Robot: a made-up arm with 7 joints.
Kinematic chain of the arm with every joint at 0, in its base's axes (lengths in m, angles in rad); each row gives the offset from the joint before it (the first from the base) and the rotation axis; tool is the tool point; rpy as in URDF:
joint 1: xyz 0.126 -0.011 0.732 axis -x
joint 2: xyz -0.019 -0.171 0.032 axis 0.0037 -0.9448 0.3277
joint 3: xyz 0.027 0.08 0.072 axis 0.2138 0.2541 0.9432
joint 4: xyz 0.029 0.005 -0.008 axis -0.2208 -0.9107 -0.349
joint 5: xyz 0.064 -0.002 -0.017 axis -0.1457 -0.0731 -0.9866
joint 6: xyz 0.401 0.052 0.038 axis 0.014 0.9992 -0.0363
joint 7: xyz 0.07 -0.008 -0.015 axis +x
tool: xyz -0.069 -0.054 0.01 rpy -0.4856 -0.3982 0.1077
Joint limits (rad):
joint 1: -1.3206..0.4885
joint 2: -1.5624..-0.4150
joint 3: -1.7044..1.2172
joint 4: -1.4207..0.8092
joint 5: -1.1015..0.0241
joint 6: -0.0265..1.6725
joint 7: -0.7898..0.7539
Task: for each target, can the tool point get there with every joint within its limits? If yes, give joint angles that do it. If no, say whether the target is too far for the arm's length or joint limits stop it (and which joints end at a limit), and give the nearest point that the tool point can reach.
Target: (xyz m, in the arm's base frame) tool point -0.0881 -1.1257 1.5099
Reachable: no: too far | nearest point 0.0843 -0.5441 1.0850 | short by 0.741 m
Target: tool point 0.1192 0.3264 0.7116
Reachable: yes | joints -0.1139 -1.0532 0.6805 -1.0467 -0.5758 0.8404 0.1776
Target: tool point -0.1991 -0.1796 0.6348
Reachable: no: joint limits stop it (at a limit: joint 1, joint 2, joint 4, joint 5, joint 7) | nearest point -0.1458 -0.2664 0.5195 | short by 0.154 m
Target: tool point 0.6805 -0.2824 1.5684
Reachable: no: too far | nearest point 0.4595 -0.1996 1.2551 | short by 0.392 m
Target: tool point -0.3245 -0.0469 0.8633
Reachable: no: joint limits stop it (at a limit: joint 1, joint 2, joint 3, joint 4, joint 6, joint 7) | nearest point -0.2290 -0.0327 0.9050 | short by 0.105 m
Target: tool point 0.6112 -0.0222 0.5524
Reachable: yes | joints -0.3606 -0.6399 0.2052 0.1626 -0.1756 0.5511 0.0622
